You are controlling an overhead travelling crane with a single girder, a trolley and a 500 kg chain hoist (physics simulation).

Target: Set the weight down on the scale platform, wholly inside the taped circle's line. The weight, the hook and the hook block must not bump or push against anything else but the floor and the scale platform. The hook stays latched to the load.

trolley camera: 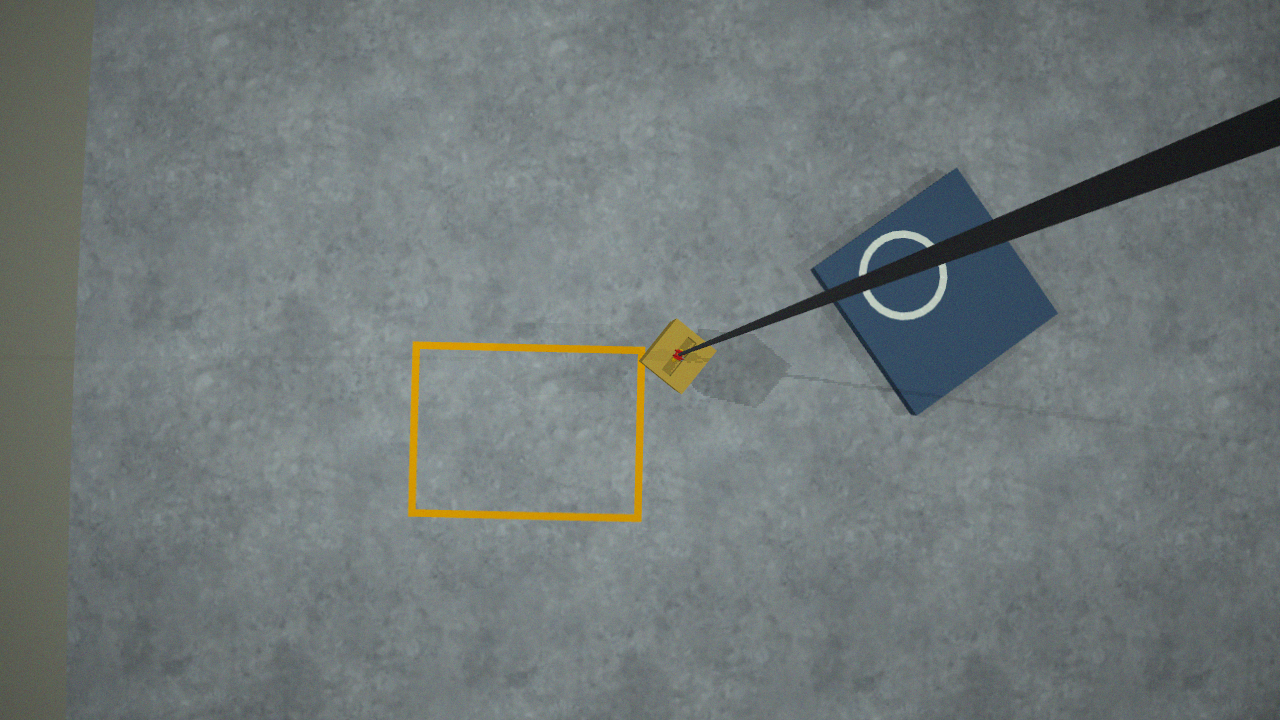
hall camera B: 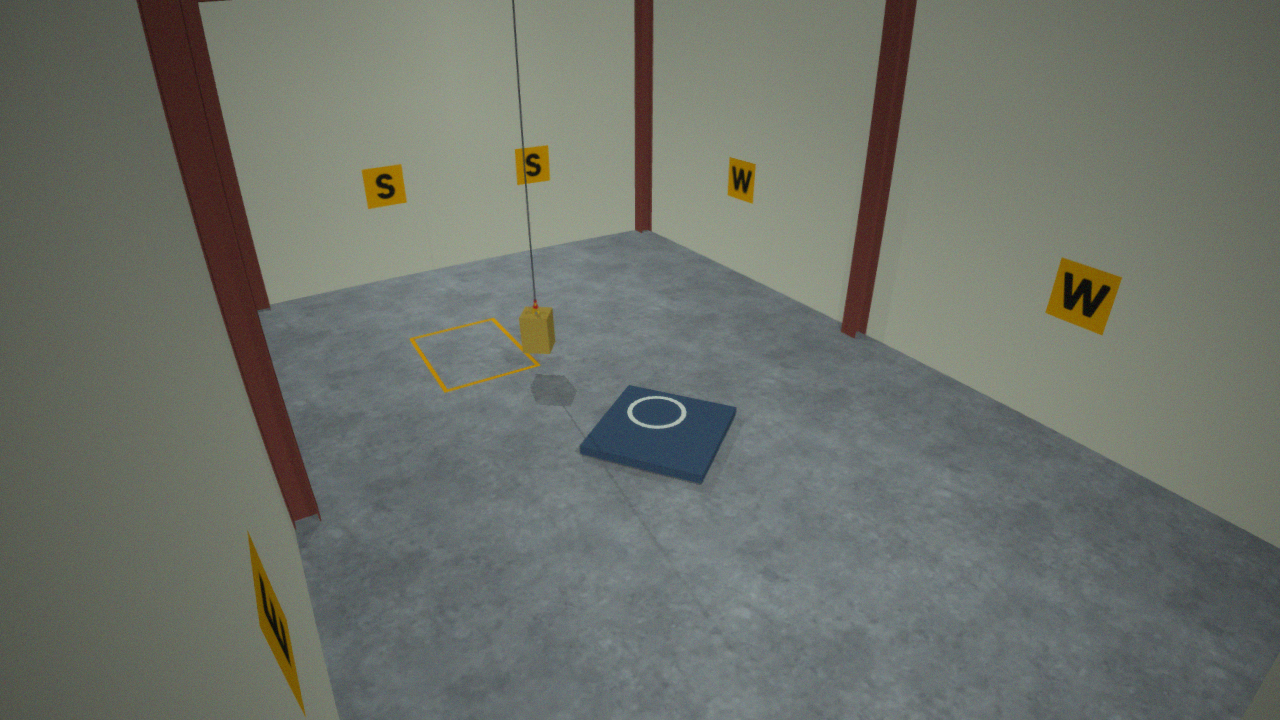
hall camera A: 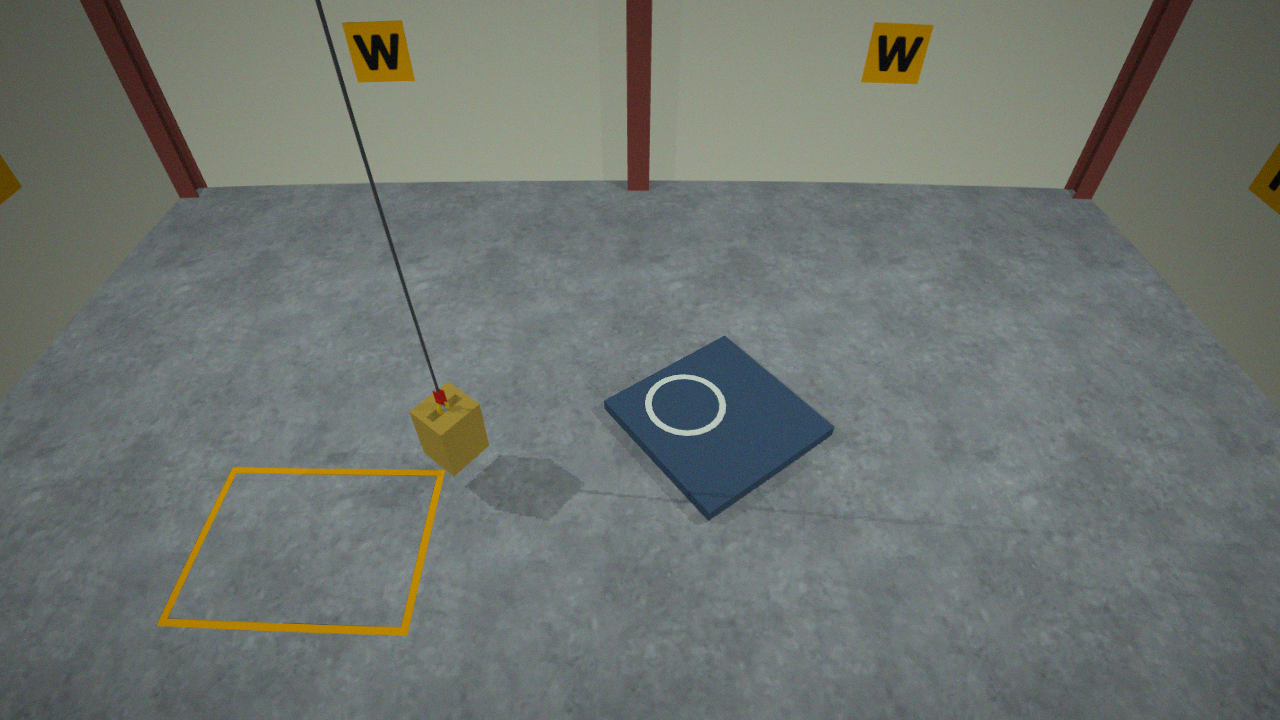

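The yellow weight (hall camera A: 453, 436) (hall camera B: 537, 330) (trolley camera: 677, 367) hangs above the floor on the chain, its shadow apart from it. My gripper, the red hook block with its hook (hall camera A: 439, 397) (hall camera B: 535, 305) (trolley camera: 678, 355), is at the weight's top and is shut on it; the hook itself is too small to see well. The blue scale platform (hall camera A: 751, 447) (hall camera B: 662, 452) (trolley camera: 966, 340) lies apart from the weight, to its right in all three views. The white taped circle (hall camera A: 648, 404) (hall camera B: 630, 412) (trolley camera: 944, 275) is near one corner of the platform; the chain crosses it in the trolley view.
An orange taped rectangle (hall camera A: 286, 628) (hall camera B: 427, 365) (trolley camera: 528, 515) is marked on the floor, one corner near the weight in the trolley view. Red columns (hall camera A: 638, 98) (hall camera B: 872, 170) stand along the walls. A wall (trolley camera: 35, 358) shows at the left edge of the trolley view.
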